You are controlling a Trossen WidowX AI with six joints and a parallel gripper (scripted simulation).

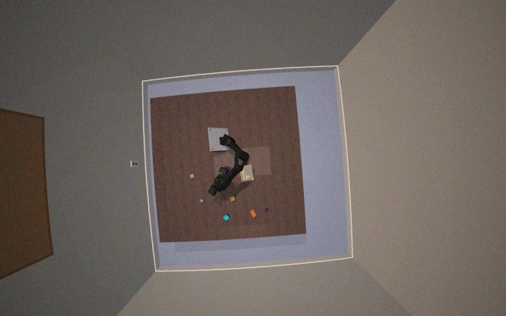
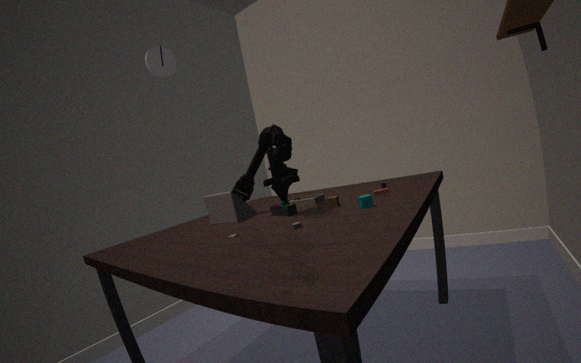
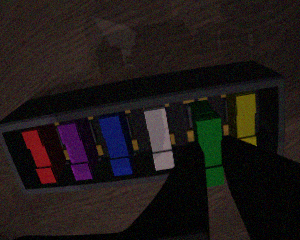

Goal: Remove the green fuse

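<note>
The white tray is 2 cm behind my gripper tip, 20 cm to the left of it and 5 cm below it. From my gripper tip the other things lie so: green fuse 1 cm below; then tan cube 18 cm ahead, 6 cm to the left, 3 cm below; then teal cube 34 cm ahead, 1 cm to the right, 3 cm below.
</note>
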